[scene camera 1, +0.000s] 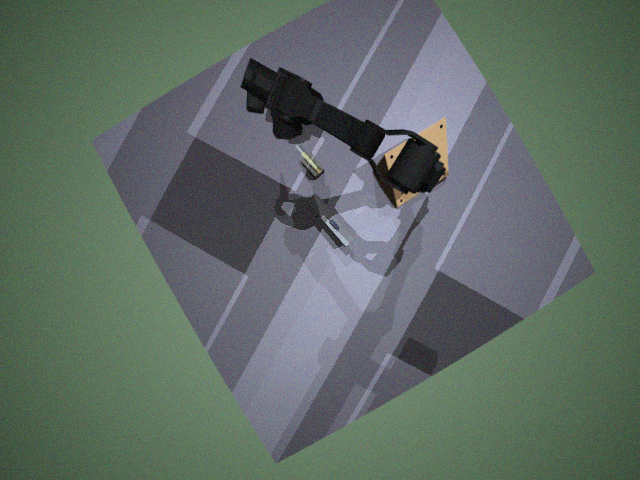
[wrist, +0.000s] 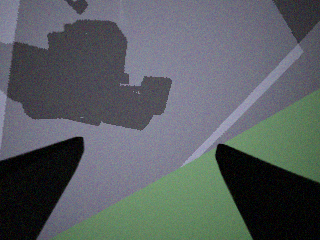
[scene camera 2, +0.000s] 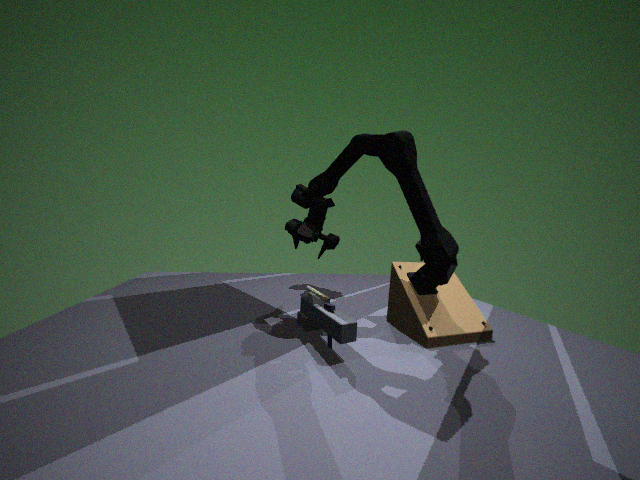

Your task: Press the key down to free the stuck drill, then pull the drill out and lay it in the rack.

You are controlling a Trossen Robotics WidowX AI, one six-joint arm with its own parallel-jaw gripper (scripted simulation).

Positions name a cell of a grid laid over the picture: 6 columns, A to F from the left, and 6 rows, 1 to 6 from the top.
My gripper (scene camera 2: C4) is open and holds nothing.
My gripper also shows in scene camera 1 (scene camera 1: C2) and in the wrist view (wrist: C4).
